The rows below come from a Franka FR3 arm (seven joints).
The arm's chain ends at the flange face. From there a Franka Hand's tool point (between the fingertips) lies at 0.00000 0.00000 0.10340 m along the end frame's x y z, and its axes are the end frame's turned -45 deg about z.
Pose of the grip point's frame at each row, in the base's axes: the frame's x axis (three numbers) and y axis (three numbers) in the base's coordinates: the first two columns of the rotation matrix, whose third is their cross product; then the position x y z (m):
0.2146 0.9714 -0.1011 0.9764 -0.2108 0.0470 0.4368 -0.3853 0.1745
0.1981 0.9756 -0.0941 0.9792 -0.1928 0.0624 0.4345 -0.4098 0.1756
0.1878 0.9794 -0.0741 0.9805 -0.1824 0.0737 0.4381 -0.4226 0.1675
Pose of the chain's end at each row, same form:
0.8422 0.5378 -0.0383 0.5387 -0.8359 0.1047 0.4343 -0.3741 0.2772
0.8325 0.5535 -0.0224 0.5523 -0.8262 0.1107 0.4301 -0.3990 0.2783
0.8261 0.5636 -0.0003 0.5605 -0.8215 0.1045 0.4320 -0.4137 0.2703

